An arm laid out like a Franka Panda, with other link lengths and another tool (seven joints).
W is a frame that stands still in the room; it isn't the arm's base.
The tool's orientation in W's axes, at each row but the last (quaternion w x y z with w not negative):
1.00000, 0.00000, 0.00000, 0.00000
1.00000, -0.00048, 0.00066, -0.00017
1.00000, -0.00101, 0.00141, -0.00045
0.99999, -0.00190, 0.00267, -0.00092
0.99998, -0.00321, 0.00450, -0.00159
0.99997, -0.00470, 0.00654, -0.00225
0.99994, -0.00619, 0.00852, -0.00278
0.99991, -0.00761, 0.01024, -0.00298
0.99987, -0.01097, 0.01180, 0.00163
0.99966, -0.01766, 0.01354, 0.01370
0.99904, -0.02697, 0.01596, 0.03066
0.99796, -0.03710, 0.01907, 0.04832
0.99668, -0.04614, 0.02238, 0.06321
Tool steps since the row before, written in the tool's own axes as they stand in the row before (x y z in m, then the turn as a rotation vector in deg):
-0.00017, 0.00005, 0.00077, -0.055, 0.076, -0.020
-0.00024, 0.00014, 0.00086, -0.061, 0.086, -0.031
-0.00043, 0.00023, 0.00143, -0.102, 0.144, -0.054
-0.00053, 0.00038, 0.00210, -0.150, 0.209, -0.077
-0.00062, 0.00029, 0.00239, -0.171, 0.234, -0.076
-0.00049, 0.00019, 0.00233, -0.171, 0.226, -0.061
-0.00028, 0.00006, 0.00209, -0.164, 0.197, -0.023
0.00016, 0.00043, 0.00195, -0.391, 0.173, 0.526
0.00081, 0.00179, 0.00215, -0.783, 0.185, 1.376
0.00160, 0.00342, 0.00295, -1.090, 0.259, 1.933
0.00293, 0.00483, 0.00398, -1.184, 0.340, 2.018
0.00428, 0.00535, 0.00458, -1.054, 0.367, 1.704
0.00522, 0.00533, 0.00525, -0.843, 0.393, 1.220
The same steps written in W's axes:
-0.00017, 0.00005, 0.00077, -0.055, 0.076, -0.020
-0.00024, 0.00014, 0.00086, -0.061, 0.086, -0.031
-0.00043, 0.00023, 0.00143, -0.102, 0.144, -0.054
-0.00052, 0.00039, 0.00210, -0.150, 0.209, -0.077
-0.00060, 0.00031, 0.00239, -0.171, 0.234, -0.076
-0.00046, 0.00021, 0.00233, -0.171, 0.226, -0.061
-0.00024, 0.00009, 0.00209, -0.163, 0.198, -0.023
0.00020, 0.00046, 0.00194, -0.379, 0.183, 0.531
0.00085, 0.00184, 0.00209, -0.751, 0.213, 1.390
0.00158, 0.00356, 0.00278, -1.045, 0.298, 1.952
0.00274, 0.00521, 0.00362, -1.141, 0.378, 2.036
0.00389, 0.00606, 0.00400, -1.025, 0.393, 1.715
0.00469, 0.00641, 0.00448, -0.838, 0.399, 1.221

